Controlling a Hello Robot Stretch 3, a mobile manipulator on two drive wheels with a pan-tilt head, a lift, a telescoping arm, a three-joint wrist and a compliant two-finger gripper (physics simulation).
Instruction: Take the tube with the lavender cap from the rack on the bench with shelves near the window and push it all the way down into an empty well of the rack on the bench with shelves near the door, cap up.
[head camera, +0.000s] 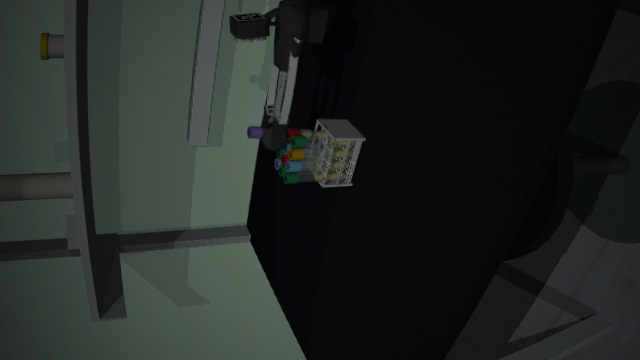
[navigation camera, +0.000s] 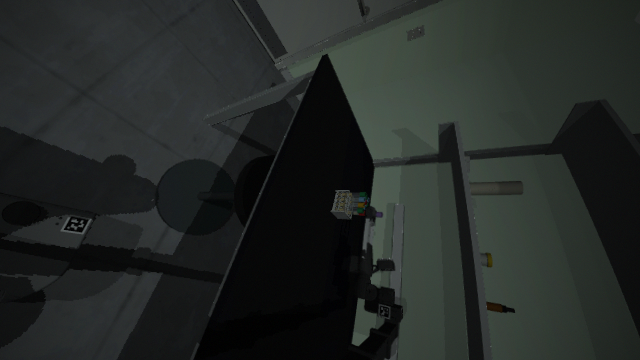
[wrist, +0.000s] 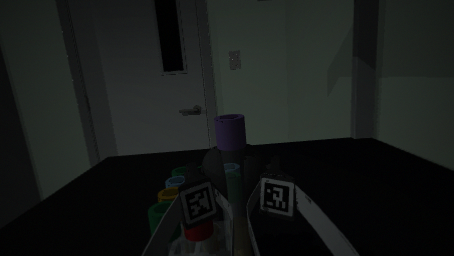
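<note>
The tube with the lavender cap is upright, cap up, between the fingertips of my gripper, which is shut on it below the cap. The white rack stands on the black bench top and holds several tubes with green, blue, orange and red caps. The lavender cap is higher than those caps. The gripper is at one end of the rack, close to the red cap. Other caps and the fingers hide the tube's lower end, so I cannot tell whether it is in a well.
The black bench top meets the green wall. Above it is a shelf with a yellow-capped jar. A round stool is beside the bench. A door stands beyond the bench.
</note>
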